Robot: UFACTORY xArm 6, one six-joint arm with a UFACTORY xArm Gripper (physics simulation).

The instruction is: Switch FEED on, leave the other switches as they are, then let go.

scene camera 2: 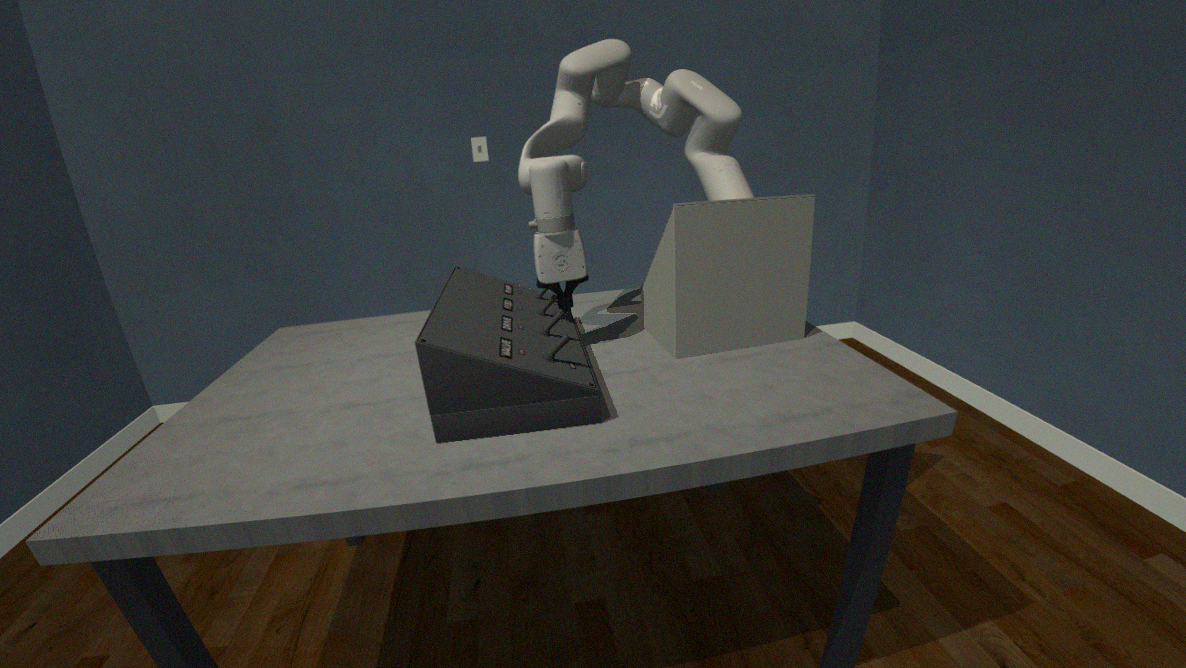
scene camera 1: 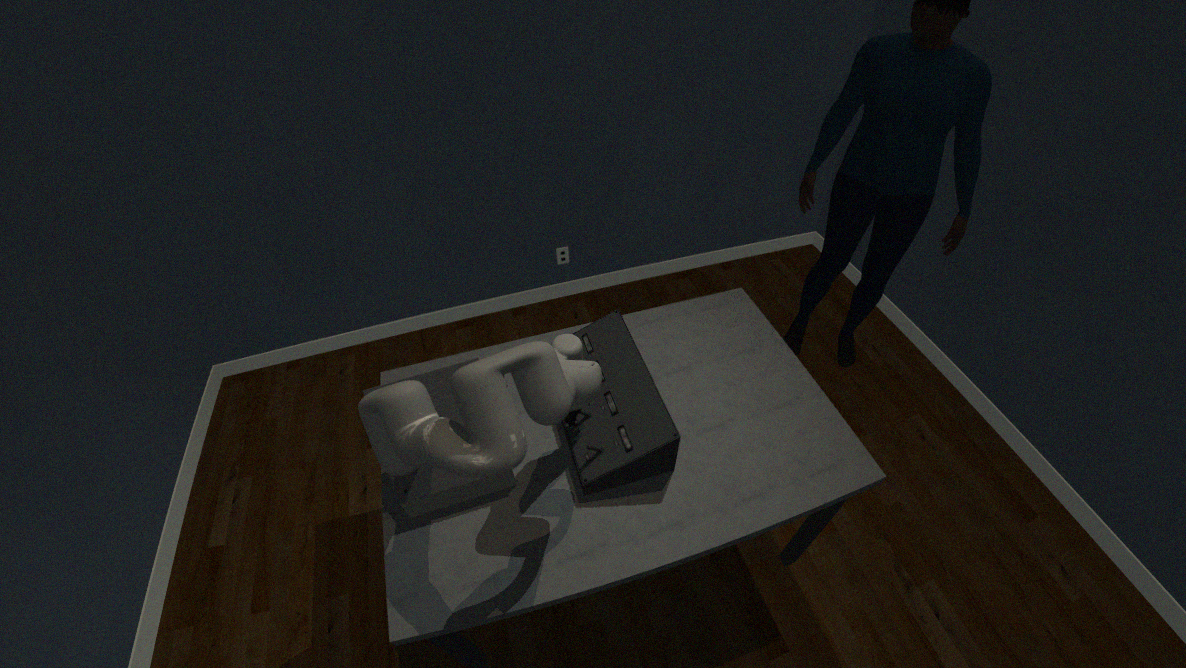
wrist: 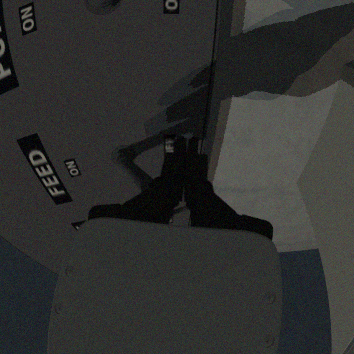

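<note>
The dark sloped switch box stands on the table. In the wrist view, the FEED label is at the left, with a small ON label beside it. The FEED switch lever leans from its pivot toward the OFF side; its free end is hidden behind my left finger. My gripper is shut and empty. Its tips are low over the box's lower edge, beside the partly covered OFF label. Contact with the lever cannot be told. The arm hides the fingers in scene camera 1.
Other levers stand along the same panel, close to the fingers, with several small windows above them. A large pale wedge-shaped block is in front of the arm's base on the table. A person stands beyond the table.
</note>
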